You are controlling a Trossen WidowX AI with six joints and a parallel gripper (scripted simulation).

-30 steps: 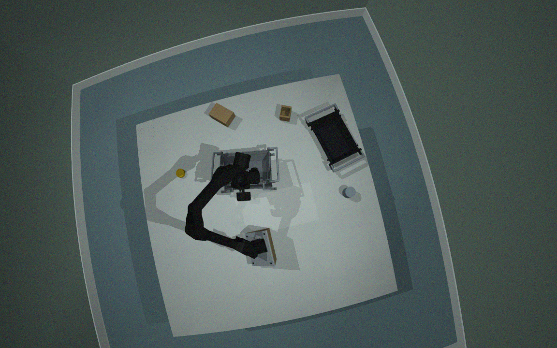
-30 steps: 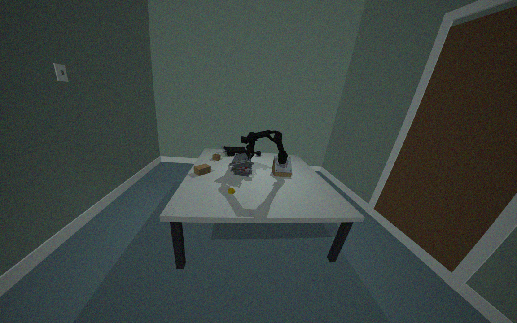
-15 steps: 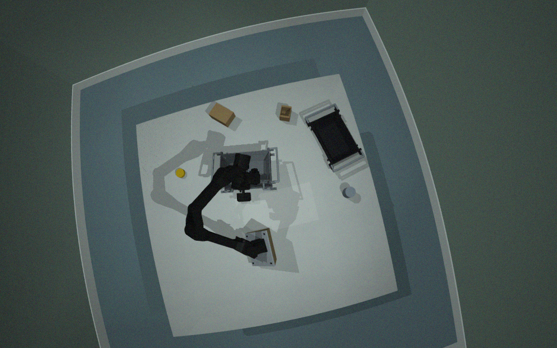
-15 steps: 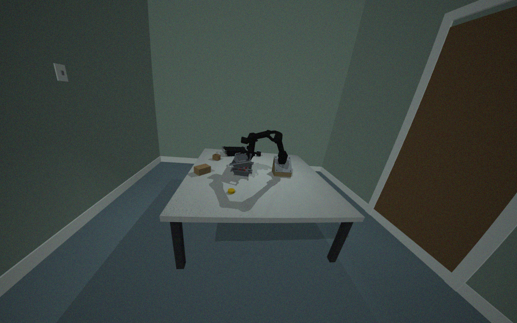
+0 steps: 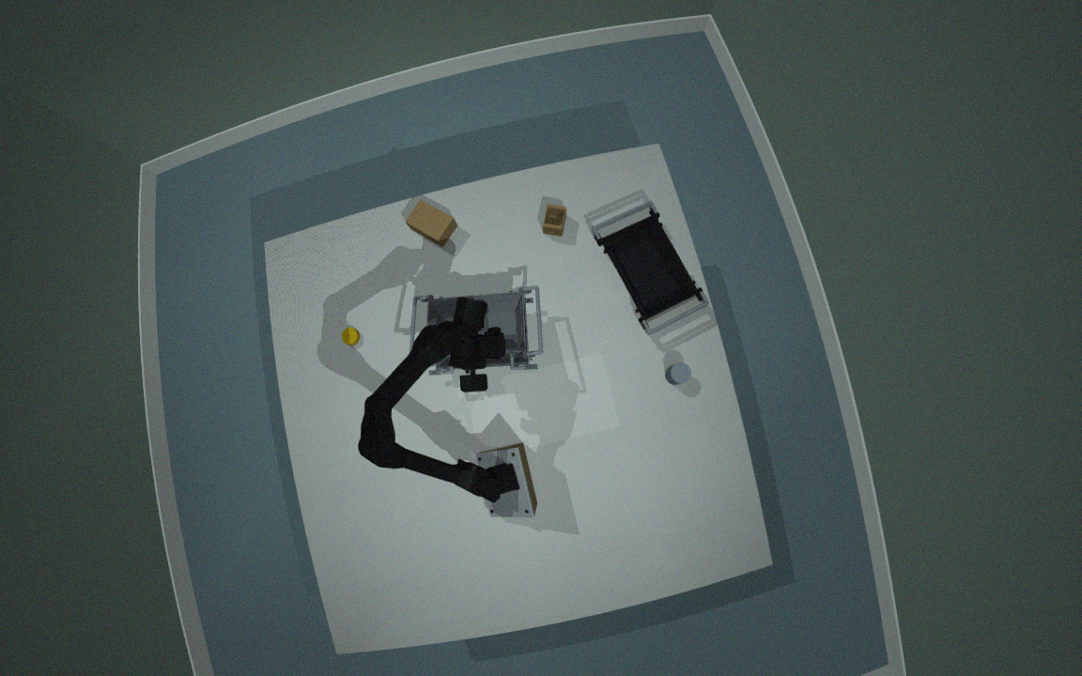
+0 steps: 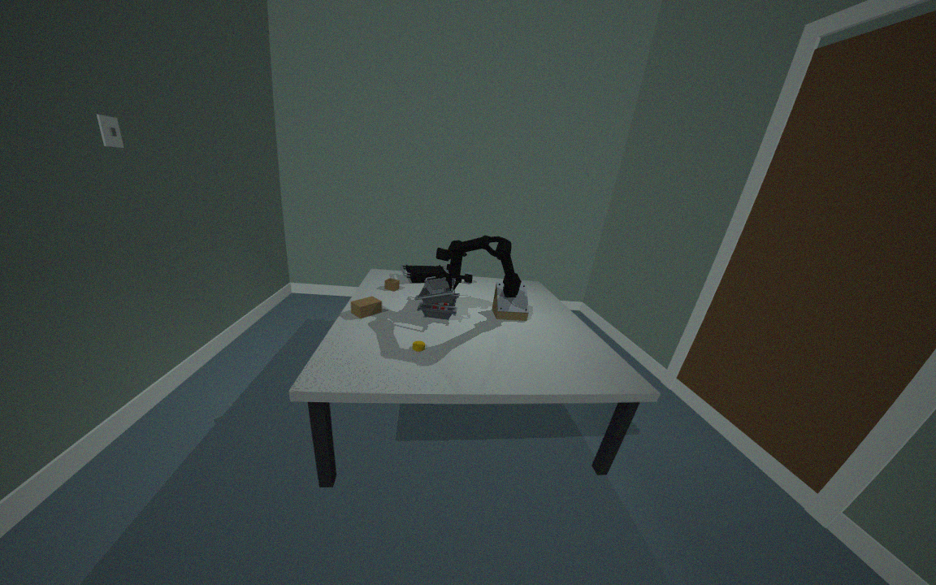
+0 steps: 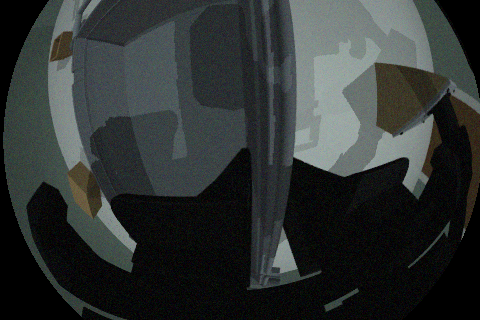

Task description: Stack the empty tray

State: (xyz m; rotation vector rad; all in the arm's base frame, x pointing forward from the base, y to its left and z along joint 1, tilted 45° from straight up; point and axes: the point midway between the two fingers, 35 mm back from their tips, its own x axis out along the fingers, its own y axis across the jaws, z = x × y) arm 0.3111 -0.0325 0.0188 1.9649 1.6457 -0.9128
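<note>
My gripper tip is 7 cm short of the tray, 2 cm to the left of it and 1 cm below it. Also, from my gripper tip: small open box 32 cm ahead, 30 cm to the right, 10 cm below; yellow disc 36 cm to the left, 18 cm ahead, 10 cm below.
</note>
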